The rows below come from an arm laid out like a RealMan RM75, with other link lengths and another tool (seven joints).
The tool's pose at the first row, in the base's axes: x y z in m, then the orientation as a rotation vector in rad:
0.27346, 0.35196, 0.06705, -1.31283, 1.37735, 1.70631
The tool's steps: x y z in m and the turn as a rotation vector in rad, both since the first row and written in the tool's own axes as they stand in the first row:
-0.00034, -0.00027, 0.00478, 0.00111, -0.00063, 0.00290
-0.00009, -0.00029, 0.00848, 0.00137, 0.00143, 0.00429
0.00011, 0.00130, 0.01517, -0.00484, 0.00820, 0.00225
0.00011, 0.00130, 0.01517, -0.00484, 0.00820, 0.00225
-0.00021, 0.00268, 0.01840, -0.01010, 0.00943, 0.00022
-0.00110, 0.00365, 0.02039, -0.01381, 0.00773, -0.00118
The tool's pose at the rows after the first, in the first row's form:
0.27223, 0.35660, 0.06719, -1.31019, 1.38030, 1.70750
0.27094, 0.36006, 0.06689, -1.31149, 1.38286, 1.70728
0.26726, 0.36587, 0.06719, -1.32280, 1.38064, 1.70857
0.26726, 0.36587, 0.06719, -1.32280, 1.38064, 1.70857
0.26510, 0.36854, 0.06795, -1.32792, 1.37593, 1.71142
0.26390, 0.37025, 0.06911, -1.32887, 1.37119, 1.71457

